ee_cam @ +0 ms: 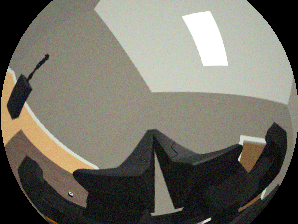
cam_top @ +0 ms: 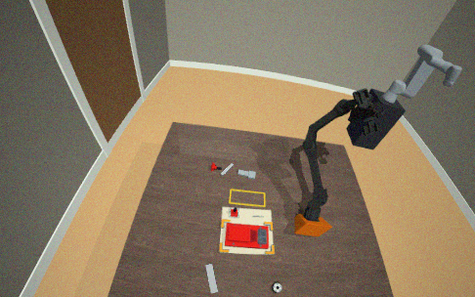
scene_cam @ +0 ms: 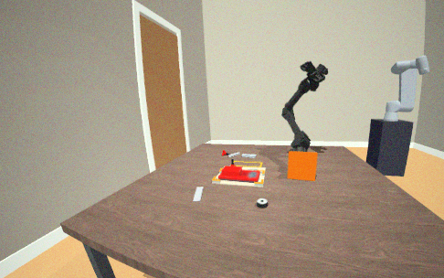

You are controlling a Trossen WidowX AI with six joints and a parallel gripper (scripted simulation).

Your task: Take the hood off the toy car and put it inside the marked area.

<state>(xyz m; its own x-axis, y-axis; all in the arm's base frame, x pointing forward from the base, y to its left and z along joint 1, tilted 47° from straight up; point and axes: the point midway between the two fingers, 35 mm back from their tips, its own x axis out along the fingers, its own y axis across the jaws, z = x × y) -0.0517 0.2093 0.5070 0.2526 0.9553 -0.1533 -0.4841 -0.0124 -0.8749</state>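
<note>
My gripper tip is now 560 mm above the hood, 400 mm short of it and 300 mm to the right of it. From my gripper tip the other things lie so: grey bar (600 mm below, 510 mm to the left, 490 mm ahead).
</note>
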